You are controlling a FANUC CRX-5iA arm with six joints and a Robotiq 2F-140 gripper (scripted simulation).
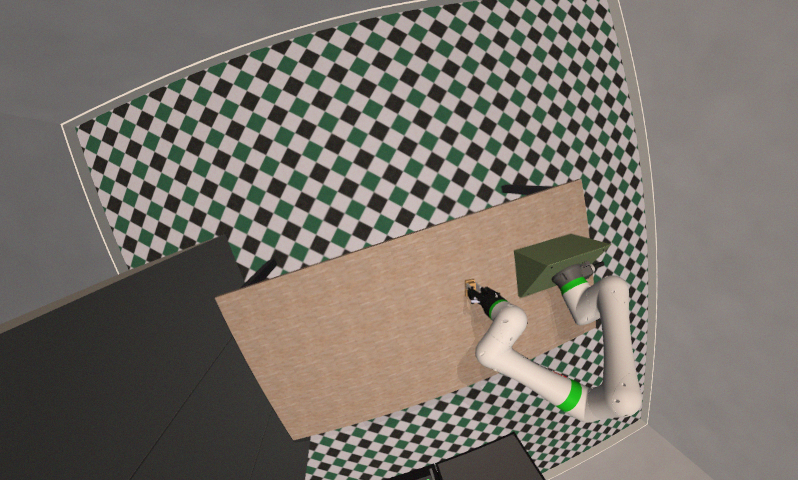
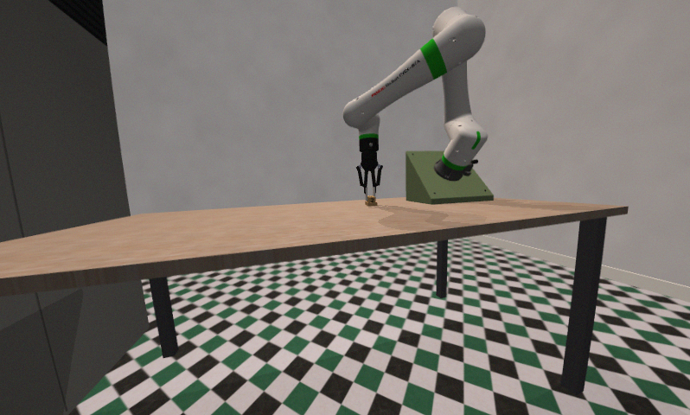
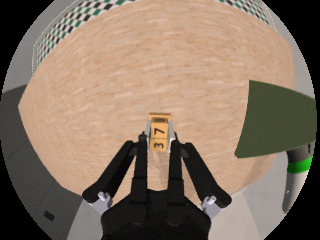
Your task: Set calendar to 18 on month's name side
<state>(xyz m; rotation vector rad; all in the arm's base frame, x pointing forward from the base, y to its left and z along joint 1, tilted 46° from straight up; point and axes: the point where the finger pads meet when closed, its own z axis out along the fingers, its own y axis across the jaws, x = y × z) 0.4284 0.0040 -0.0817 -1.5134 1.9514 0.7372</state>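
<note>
The tray is 50 mm below my hand and 20 mm to the left of it.
</note>
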